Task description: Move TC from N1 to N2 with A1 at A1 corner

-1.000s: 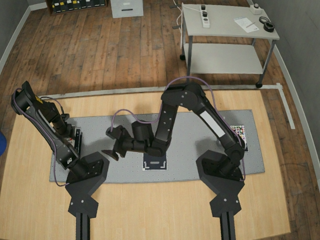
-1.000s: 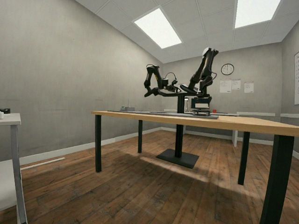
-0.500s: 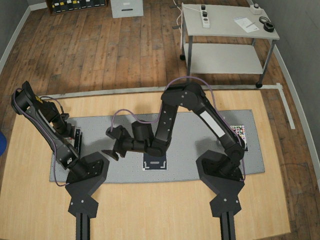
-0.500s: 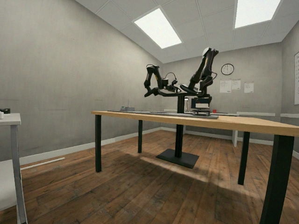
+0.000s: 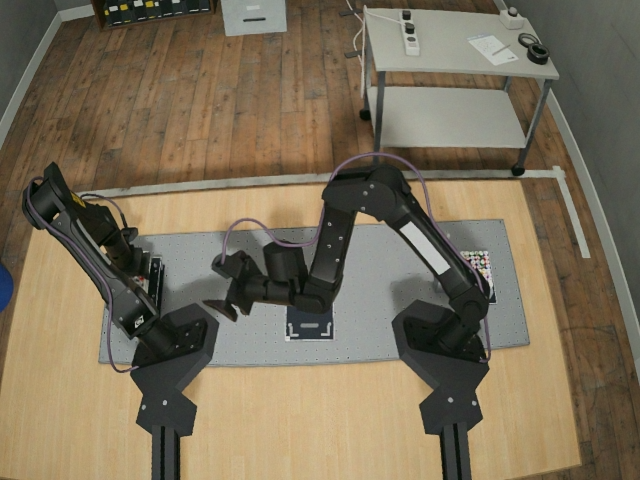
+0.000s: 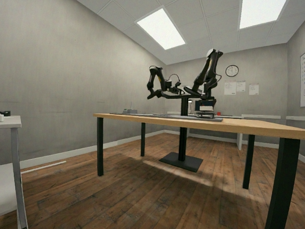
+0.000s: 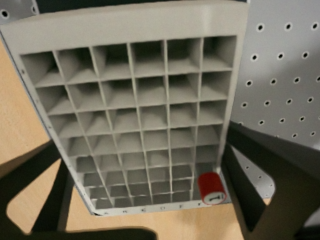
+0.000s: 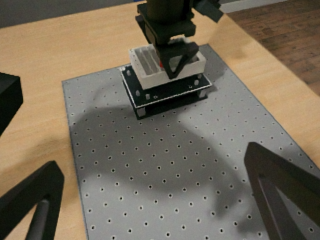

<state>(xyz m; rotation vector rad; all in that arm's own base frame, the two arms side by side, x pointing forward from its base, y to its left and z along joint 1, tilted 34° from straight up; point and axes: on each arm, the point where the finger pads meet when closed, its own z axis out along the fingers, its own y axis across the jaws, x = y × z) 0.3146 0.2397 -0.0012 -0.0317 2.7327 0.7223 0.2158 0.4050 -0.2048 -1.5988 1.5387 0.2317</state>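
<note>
Right now my left hand is 10 mm to the left of the black raised nest N2 and 40 mm above it. From my left hand the other things lie so: grey forceps holder H1 (40 mm ahead, 810 mm to the right, 60 mm below); then white tube carrier TC (right at my left hand); then transfer nest N1 (60 mm behind, 460 mm to the right, 70 mm below).
</note>
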